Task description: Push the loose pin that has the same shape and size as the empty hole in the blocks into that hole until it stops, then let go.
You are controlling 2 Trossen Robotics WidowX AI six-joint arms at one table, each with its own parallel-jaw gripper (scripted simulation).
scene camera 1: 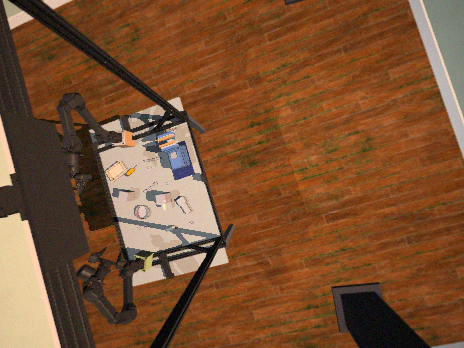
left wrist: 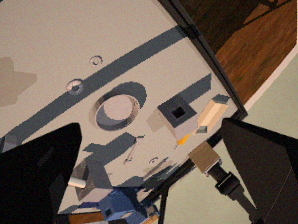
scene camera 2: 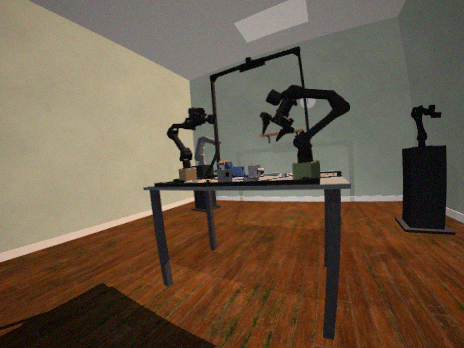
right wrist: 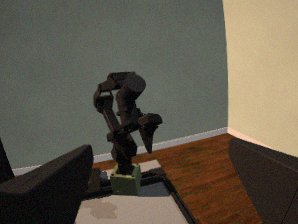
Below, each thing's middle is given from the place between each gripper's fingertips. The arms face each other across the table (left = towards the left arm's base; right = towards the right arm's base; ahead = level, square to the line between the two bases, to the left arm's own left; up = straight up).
My left gripper is now 8 cm past the round dish (left wrist: 119, 109), 19 cm to the left of it and 24 cm above it.
My right hand is 90 mm past the round dish, 230 mm to the right of it and 420 mm above it.
